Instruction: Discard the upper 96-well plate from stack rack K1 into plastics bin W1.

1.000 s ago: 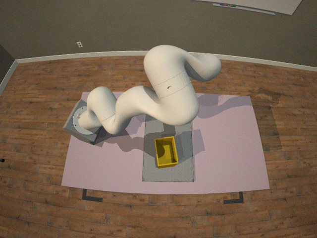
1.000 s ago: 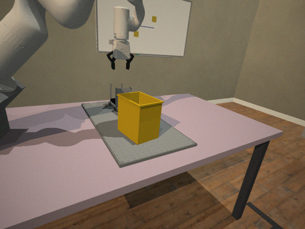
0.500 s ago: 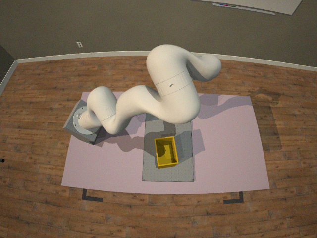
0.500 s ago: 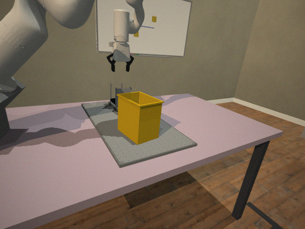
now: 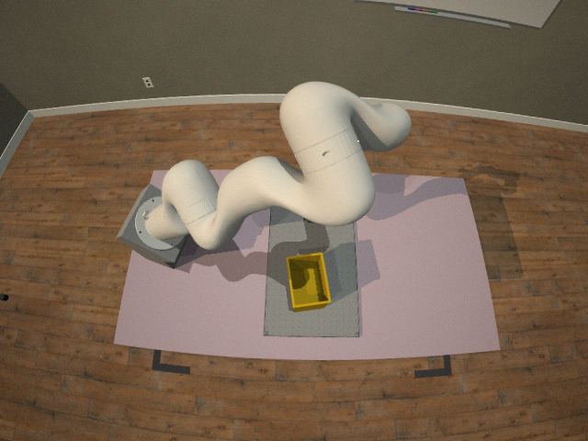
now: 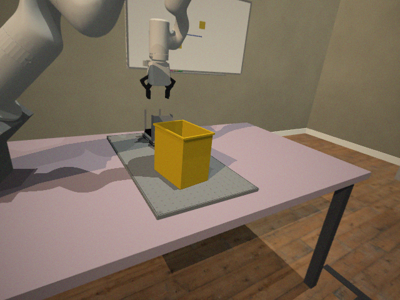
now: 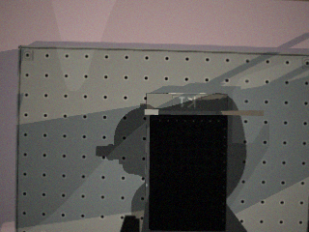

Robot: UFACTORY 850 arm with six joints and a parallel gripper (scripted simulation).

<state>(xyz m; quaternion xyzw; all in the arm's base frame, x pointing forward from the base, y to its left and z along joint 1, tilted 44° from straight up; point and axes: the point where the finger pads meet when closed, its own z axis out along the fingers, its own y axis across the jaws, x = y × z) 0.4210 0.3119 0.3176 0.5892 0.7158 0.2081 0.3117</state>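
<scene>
The black 96-well plate lies 180 mm below my hand. Round my hand: yellow plastics bin W1: 370 mm to the right, 130 mm below; then light plate: 190 mm below.
</scene>
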